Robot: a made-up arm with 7 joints. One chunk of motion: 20 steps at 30 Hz.
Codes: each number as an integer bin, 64 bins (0 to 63) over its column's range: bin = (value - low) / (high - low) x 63, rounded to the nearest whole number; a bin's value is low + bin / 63 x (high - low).
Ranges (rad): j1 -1.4..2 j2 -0.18..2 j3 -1.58..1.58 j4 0..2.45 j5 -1.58..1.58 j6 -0.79..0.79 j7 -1.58..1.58
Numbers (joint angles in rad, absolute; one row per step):
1: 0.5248 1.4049 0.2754 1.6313 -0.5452 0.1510 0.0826
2: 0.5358 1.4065 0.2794 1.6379 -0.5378 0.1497 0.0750
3: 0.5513 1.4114 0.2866 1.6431 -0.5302 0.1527 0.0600
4: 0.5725 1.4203 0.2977 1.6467 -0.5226 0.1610 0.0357
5: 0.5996 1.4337 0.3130 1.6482 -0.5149 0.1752 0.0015
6: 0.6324 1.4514 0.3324 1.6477 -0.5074 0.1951 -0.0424
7: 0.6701 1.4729 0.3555 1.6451 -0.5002 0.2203 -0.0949
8: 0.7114 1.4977 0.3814 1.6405 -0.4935 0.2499 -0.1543
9: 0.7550 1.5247 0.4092 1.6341 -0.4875 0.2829 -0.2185
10: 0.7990 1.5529 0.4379 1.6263 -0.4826 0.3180 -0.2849
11: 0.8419 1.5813 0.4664 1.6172 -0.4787 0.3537 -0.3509
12: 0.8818 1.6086 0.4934 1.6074 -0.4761 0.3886 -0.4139
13: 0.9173 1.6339 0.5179 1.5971 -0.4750 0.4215 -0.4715
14: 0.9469 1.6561 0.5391 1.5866 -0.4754 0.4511 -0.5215
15: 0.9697 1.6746 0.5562 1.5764 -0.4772 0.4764 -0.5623
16: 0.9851 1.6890 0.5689 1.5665 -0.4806 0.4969 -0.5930
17: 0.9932 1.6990 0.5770 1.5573 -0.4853 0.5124 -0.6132
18: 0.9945 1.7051 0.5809 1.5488 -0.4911 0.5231 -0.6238
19: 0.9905 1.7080 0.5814 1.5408 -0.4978 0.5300 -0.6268
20: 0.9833 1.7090 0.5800 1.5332 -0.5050 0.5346 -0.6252
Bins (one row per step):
1: 36 46 37 42 21 38 33
2: 36 46 37 42 21 37 33
3: 36 46 37 42 21 38 33
4: 37 46 37 42 21 38 32
5: 37 47 38 42 21 38 32
6: 38 47 38 42 21 39 31
7: 38 48 39 42 22 40 30
8: 39 48 39 42 22 41 28
9: 40 49 40 42 22 43 27
10: 41 50 40 42 22 44 26
11: 42 51 41 42 22 46 25
12: 42 52 41 41 22 47 23
13: 43 52 42 41 22 48 22
14: 43 53 42 41 22 49 21
15: 44 54 43 41 22 50 20
16: 44 54 43 40 22 51 20
17: 44 54 43 40 22 52 19
18: 44 54 43 40 22 52 19
19: 44 55 43 40 22 53 19
20: 44 55 43 39 21 53 19

